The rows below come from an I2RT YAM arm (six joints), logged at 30 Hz.
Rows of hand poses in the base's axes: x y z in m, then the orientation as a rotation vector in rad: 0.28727 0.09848 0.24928 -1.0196 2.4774 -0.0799; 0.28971 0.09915 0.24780 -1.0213 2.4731 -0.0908; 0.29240 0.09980 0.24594 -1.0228 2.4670 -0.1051; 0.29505 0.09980 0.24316 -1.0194 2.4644 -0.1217; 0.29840 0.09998 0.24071 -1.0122 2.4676 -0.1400; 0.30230 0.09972 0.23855 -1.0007 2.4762 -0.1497; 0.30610 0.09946 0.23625 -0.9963 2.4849 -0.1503; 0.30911 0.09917 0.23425 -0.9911 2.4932 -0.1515; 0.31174 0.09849 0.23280 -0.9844 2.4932 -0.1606; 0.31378 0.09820 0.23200 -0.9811 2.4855 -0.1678; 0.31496 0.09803 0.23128 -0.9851 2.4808 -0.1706; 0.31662 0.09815 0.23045 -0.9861 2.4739 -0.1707; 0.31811 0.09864 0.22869 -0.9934 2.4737 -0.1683; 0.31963 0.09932 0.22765 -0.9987 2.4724 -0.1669; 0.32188 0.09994 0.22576 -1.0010 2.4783 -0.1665; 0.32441 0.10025 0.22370 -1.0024 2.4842 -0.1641; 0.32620 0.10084 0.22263 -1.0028 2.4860 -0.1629; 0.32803 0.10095 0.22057 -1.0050 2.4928 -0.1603
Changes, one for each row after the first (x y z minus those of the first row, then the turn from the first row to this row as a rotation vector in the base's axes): 0.00244 0.00067 -0.00148 -0.0066 -0.0059 0.0005; 0.00513 0.00132 -0.00334 -0.0149 -0.0142 0.0009; 0.00778 0.00132 -0.00612 -0.0243 -0.0215 -0.0033; 0.01113 0.00150 -0.00857 -0.0354 -0.0252 -0.0120; 0.01503 0.00124 -0.01073 -0.0409 -0.0234 -0.0235; 0.01883 0.00098 -0.01303 -0.0424 -0.0173 -0.0290; 0.02184 0.00069 -0.01503 -0.0439 -0.0118 -0.0349; 0.02447 0.00001 -0.01648 -0.0481 -0.0159 -0.0407; 0.02651 -0.00028 -0.01728 -0.0500 -0.0253 -0.0419; 0.02769 -0.00045 -0.01800 -0.0518 -0.0289 -0.0385; 0.02935 -0.00033 -0.01883 -0.0504 -0.0347 -0.0359; 0.03084 0.00016 -0.02059 -0.0507 -0.0321 -0.0307; 0.03236 0.00084 -0.02163 -0.0509 -0.0313 -0.0266; 0.03461 0.00146 -0.02352 -0.0528 -0.0253 -0.0268; 0.03714 0.00177 -0.02558 -0.0532 -0.0191 -0.0271; 0.03893 0.00236 -0.02665 -0.0529 -0.0171 -0.0272; 0.04076 0.00247 -0.02871 -0.0536 -0.0098 -0.0273
